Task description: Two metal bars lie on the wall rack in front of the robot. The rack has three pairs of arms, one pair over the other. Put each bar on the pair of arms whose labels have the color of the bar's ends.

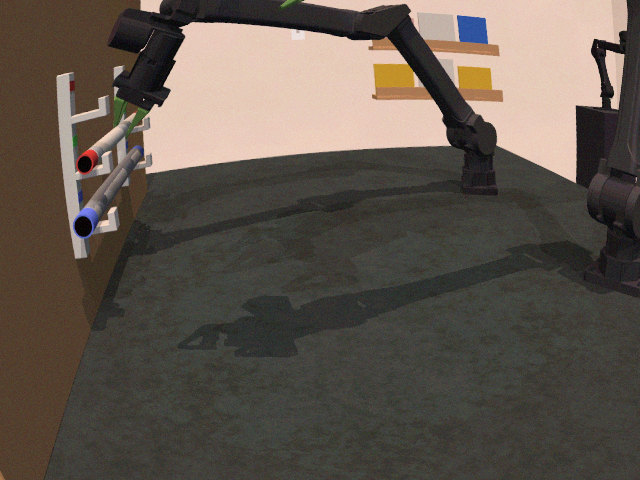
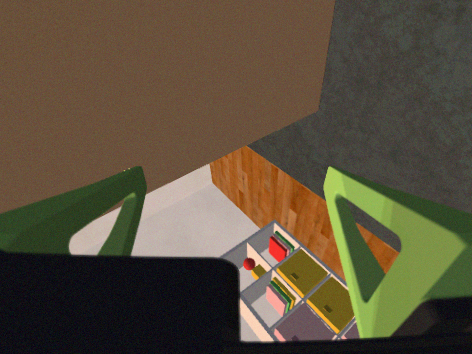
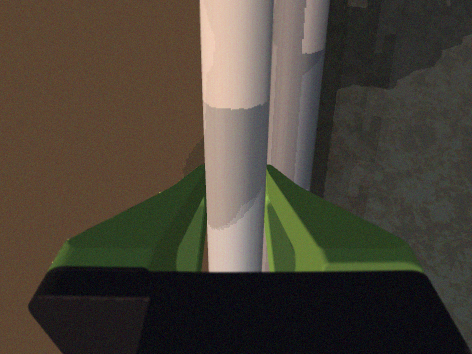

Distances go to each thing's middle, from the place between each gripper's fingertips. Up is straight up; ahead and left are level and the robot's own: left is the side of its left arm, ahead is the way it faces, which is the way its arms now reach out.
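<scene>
As for the red-ended bar [image 1: 89, 159], my left gripper is 18 cm above it, 42 cm to the left of it and 20 cm short of it. The blue-ended bar [image 1: 84, 224] is 26 cm below my left hand, and it is also 41 cm to the right of that hand and 20 cm ahead of it.
My right hand is 1 cm below the red-ended bar and 5 cm to the right of it. With the blue-ended bar, I find it 7 cm below my right hand and 6 cm to the left of it.
</scene>
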